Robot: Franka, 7 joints.
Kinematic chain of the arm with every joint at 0, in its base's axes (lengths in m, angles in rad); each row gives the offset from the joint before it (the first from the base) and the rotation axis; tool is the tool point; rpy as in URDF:
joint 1: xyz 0 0 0.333 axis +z
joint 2: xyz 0 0 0 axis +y
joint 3: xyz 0 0 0.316 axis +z
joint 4: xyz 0.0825 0 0 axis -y
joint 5: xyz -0.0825 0 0.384 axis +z
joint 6: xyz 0 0 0 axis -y
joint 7: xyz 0.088 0 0 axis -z
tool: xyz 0 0 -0.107 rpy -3.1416 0 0
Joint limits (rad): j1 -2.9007..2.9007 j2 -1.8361..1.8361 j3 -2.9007..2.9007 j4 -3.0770..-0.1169 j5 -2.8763..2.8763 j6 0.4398..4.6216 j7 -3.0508..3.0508
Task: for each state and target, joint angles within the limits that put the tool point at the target. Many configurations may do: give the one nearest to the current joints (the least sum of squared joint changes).
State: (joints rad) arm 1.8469 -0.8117 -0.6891 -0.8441 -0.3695 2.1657 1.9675
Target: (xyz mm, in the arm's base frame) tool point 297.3 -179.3 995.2
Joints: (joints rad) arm 1.6540 -1.0242 -0.5040 -1.1719 -0.3182 1.8595 1.9675
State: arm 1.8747 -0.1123 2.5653 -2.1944 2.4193 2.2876 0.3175
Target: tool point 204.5 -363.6 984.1
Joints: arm 2.3333 0.2590 2.9007 -1.3928 2.4368 2.0806 0.3175
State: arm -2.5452 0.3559 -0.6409 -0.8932 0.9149 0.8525 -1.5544
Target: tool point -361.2 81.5 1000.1
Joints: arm -2.7912 0.0184 -0.8812 -0.6589 0.9636 1.3201 -1.5544
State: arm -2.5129 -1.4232 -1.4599 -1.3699 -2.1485 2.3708 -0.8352
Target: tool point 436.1 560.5 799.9
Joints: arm -2.7121 -1.0487 -1.2622 -0.6824 -2.1946 2.3347 -0.8352
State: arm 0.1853 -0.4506 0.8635 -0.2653 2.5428 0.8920 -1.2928
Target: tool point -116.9 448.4 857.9
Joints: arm -0.4155 -0.6004 1.0932 -1.1736 2.1334 0.6678 -1.2928
